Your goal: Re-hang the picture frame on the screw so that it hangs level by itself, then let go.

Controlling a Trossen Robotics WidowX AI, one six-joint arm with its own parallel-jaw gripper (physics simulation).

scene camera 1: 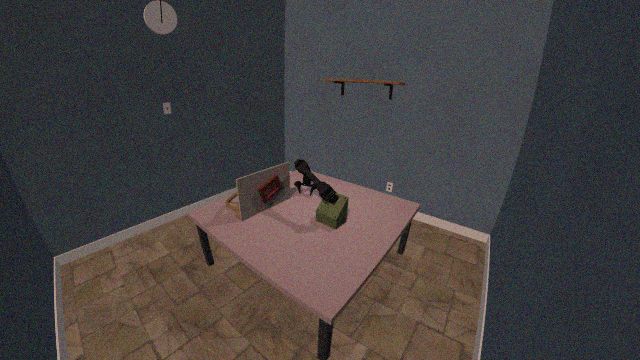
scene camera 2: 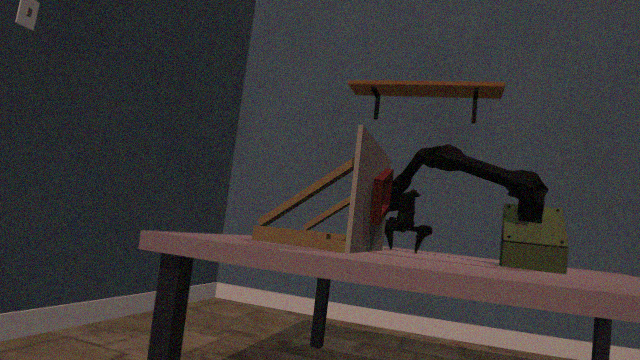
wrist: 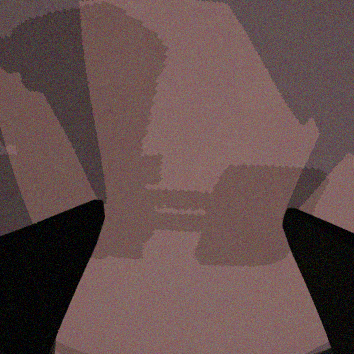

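Where they show: gripper, fingertip midpoint: (scene camera 1: 305,194) (scene camera 2: 403,251) (wrist: 195,213); arm's base, origin of the base link: (scene camera 1: 333,198) (scene camera 2: 530,215).
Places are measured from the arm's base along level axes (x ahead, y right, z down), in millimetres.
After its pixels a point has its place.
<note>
The red picture frame (scene camera 1: 261,194) {x 393, y -293, z 6 mm} (scene camera 2: 377,182) {x 400, y -307, z -29 mm} is on the front face of the upright grey board (scene camera 1: 248,197) {x 413, y -387, z 5 mm} (scene camera 2: 354,200) {x 408, y -461, z 36 mm}. In scene camera 1 its top and bottom edges slope more steeply than the board's, so it looks tilted, with its right end higher. The screw does not show. My gripper (scene camera 1: 305,193) {x 400, y 138, z 157 mm} (scene camera 2: 403,249) {x 400, y 138, z 157 mm} (wrist: 195,213) {x 400, y 138, z 157 mm} is open and empty, fingers pointing down a little above the table. It is in front of the board, apart from the frame and lower than it. The frame cannot be made out in the wrist view.
The pink table (scene camera 1: 320,270) {x -274, y -423, z 159 mm} (scene camera 2: 425,280) {x 199, y -669, z 177 mm} carries the board, propped from behind by wooden braces (scene camera 2: 310,191) {x 537, y -431, z 20 mm}, and the green base block (scene camera 1: 330,216) {x -50, y -81, z 79 mm} (scene camera 2: 534,256) {x -13, y -84, z 121 mm} under the arm. A wall shelf (scene camera 1: 365,81) (scene camera 2: 425,90) is on the wall beyond. Dark shadows lie across the wrist view.
</note>
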